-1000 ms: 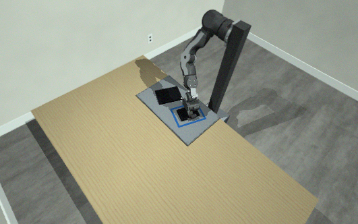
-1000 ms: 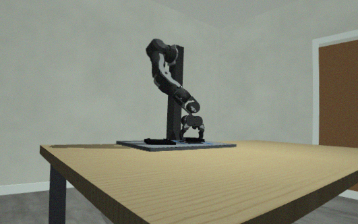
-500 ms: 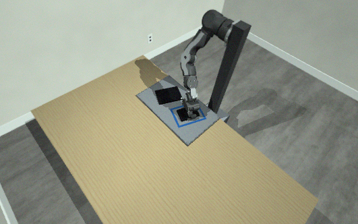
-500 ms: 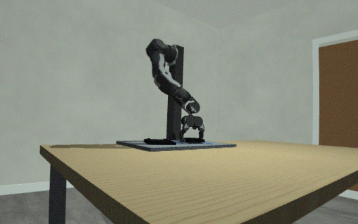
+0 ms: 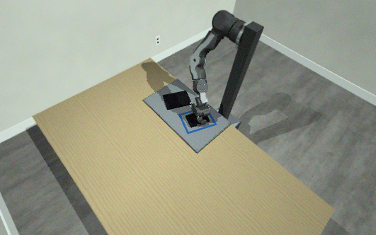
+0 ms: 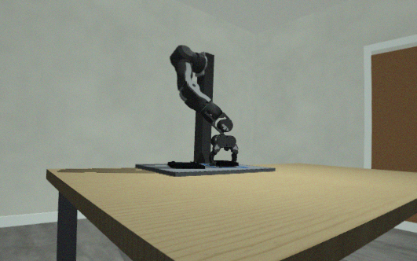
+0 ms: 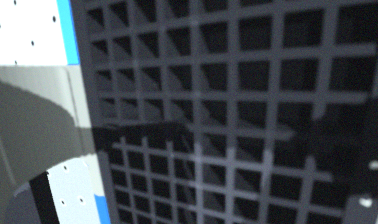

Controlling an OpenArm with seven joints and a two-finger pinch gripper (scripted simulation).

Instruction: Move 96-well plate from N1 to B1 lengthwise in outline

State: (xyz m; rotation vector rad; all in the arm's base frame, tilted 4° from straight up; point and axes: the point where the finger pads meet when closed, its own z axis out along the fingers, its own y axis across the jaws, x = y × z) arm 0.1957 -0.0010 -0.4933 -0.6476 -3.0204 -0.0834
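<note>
Right now my hand is right at the black 96-well plate. Round my hand: black plate nest N1: 2 cm behind, 20 cm to the right, 1 cm below.
</note>
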